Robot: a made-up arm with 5 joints.
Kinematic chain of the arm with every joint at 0, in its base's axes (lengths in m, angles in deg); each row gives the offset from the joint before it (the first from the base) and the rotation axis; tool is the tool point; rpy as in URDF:
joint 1: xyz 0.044 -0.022 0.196 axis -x
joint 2: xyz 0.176 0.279 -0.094 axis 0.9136 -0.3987 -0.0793
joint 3: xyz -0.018 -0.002 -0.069 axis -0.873 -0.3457 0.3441
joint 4: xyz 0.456 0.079 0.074 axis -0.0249 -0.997 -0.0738
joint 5: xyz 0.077 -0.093 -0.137 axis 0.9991 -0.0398 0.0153
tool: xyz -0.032 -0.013 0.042 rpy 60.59 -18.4 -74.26
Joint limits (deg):
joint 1: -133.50..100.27
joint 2: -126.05..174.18
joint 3: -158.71..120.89
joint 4: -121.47..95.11
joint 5: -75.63..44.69
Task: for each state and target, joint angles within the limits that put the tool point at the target. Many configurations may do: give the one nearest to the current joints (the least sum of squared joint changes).
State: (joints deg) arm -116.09 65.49 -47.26 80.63 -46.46
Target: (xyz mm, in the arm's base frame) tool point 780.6 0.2 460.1
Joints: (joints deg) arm -119.83 66.07 -48.85 79.94 -45.84
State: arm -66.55 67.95 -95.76 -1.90 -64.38
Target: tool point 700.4 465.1 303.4
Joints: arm -37.88 51.05 -81.33 -5.84 -62.24
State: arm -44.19 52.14 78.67 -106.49 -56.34
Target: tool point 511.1 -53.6 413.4
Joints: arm -70.77 79.40 32.75 -73.99 -39.89
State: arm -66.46 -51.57 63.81 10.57 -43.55
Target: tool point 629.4 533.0 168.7
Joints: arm -38.47 -46.13 52.23 22.58 -46.63
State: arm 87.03 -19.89 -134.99 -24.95 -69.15
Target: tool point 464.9 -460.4 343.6
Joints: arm 100.27 -56.46 -90.44 12.90 -67.82
